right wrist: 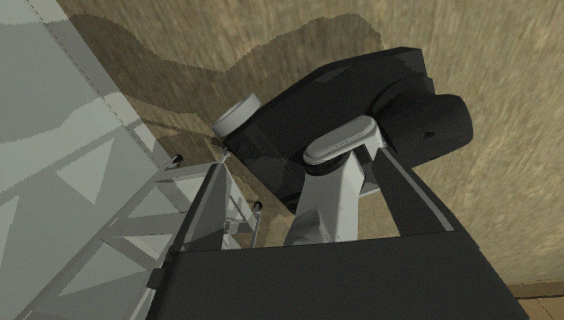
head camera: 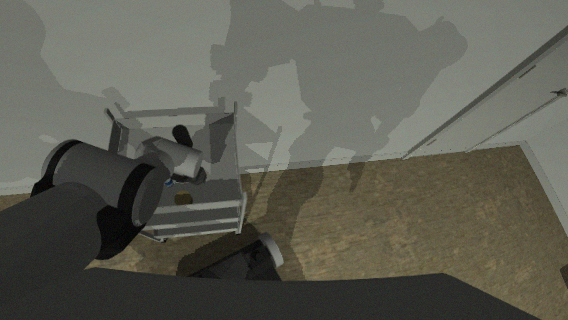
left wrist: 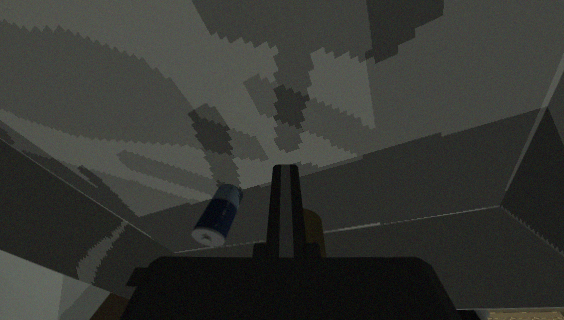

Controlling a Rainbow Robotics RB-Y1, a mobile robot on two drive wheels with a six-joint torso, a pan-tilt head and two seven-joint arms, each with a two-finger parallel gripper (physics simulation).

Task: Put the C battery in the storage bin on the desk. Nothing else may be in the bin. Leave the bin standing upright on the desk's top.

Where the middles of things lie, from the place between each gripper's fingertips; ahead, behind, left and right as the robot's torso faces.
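The C battery [left wrist: 213,226] is 9 cm above my right hand, 38 cm ahead of it and 58 cm to the left of it.
My left gripper is now 10 mm below the C battery, 30 mm beyond it and 70 mm to the right of it.
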